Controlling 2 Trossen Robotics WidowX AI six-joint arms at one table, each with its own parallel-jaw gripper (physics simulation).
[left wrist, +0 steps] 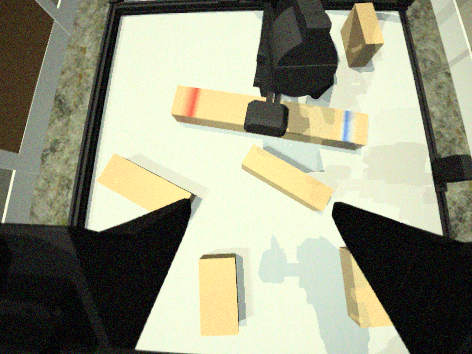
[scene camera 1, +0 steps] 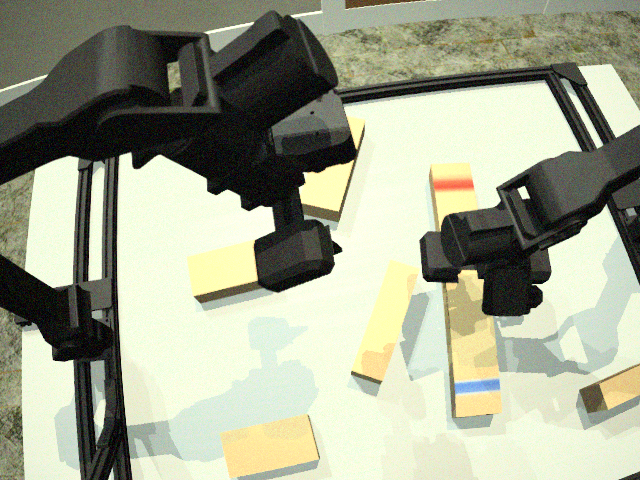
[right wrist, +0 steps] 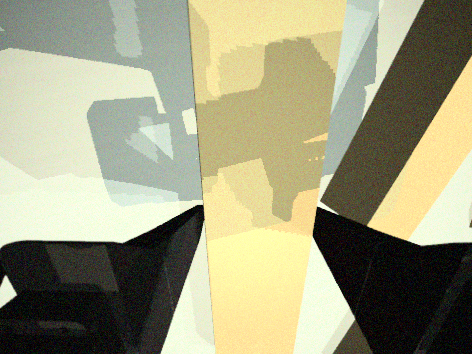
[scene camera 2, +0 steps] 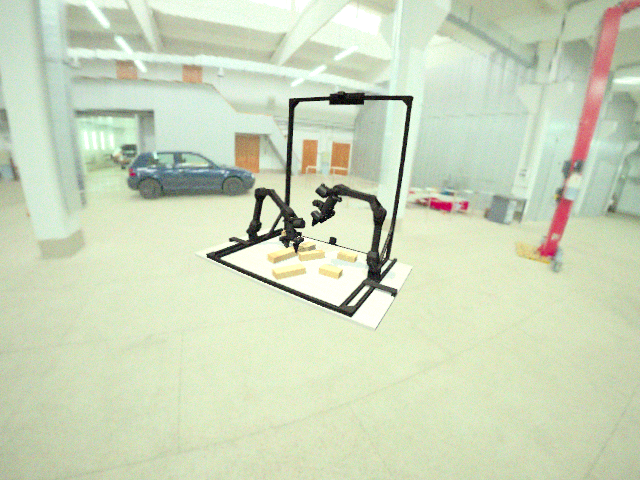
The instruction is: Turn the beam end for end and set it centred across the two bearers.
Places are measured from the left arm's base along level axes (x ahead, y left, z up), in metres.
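Pixels of known places: left gripper, fingertip midpoint: (left wrist: 261, 206) (scene camera 1: 329, 209) (scene camera 2: 316, 224); right gripper, fingertip midpoint: (scene camera 1: 462, 278) (right wrist: 254, 211) (scene camera 2: 292, 252); left arm's base at its link origin: (scene camera 1: 93, 340) (scene camera 2: 373, 278); right arm's base at its link origin: (scene camera 2: 252, 240).
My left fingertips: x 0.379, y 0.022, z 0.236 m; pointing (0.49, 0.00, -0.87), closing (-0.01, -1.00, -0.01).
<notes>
For each thing: its top centre in the pictures, then the offset to it from my left fingertips. Level surfaces: height alone.
- beam at its top centre: (right wrist: 265, 222) (scene camera 1: 468, 278) (left wrist: 268, 111) (scene camera 2: 293, 248) 0.185 m ahead, 0.038 m right, 0.208 m down
- white table at its surface level: 0.255 m down
- narrow block at its top centre: (right wrist: 465, 117) (scene camera 1: 387, 318) (left wrist: 287, 176) (scene camera 2: 311, 252) 0.060 m ahead, 0.069 m right, 0.211 m down
- more block at its top centre: (scene camera 1: 632, 383) (left wrist: 369, 22) 0.382 m ahead, 0.249 m right, 0.192 m down
The beam (scene camera 1: 472, 343) (left wrist: 217, 107) (right wrist: 263, 140) is a long tan plank with a red band near one end and a blue band near the other. It lies flat on the white table (scene camera 1: 199, 371). My right gripper (scene camera 1: 467, 281) (left wrist: 263, 118) (right wrist: 254, 211) is down over its middle, and both fingers press against its long sides. My left gripper (scene camera 1: 294, 257) (left wrist: 261, 206) (scene camera 2: 316, 216) hangs open and empty, high above the table's left part. Several shorter plain blocks lie about; I cannot tell which are the bearers.
One narrow block (scene camera 1: 385, 321) (left wrist: 287, 177) lies slanted close beside the beam. Other blocks (scene camera 1: 218, 271) (scene camera 1: 330, 186) (scene camera 1: 270, 445) are spread over the table; one more block (left wrist: 362, 33) shows beyond the beam in the left wrist view. A black frame (scene camera 1: 442, 83) rims the table.
</notes>
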